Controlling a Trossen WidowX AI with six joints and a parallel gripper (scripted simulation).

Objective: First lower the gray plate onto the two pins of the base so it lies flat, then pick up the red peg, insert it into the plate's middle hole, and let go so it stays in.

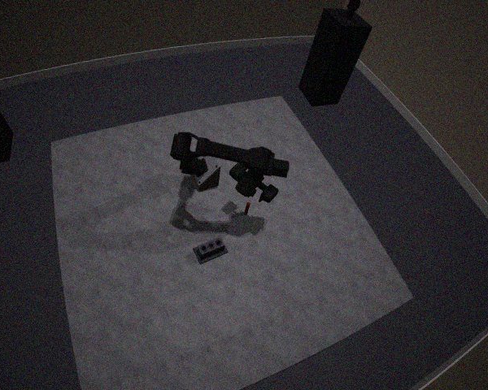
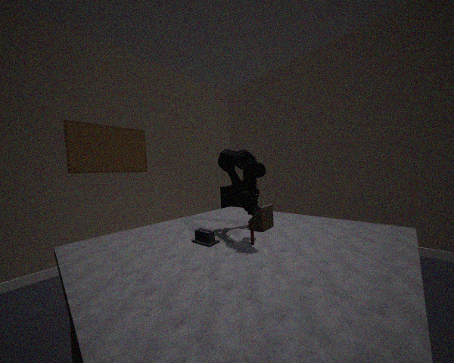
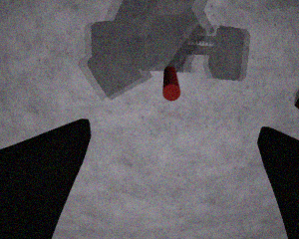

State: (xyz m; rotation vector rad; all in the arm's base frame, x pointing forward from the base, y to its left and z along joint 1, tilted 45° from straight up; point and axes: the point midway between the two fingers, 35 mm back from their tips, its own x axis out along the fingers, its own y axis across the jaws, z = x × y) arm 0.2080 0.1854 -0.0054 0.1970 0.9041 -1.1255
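Now: the red peg 110 mm below my gripper tip. Also, from my gripper tip: gray plate: 190 mm to the right, 130 mm ahead, 100 mm below.
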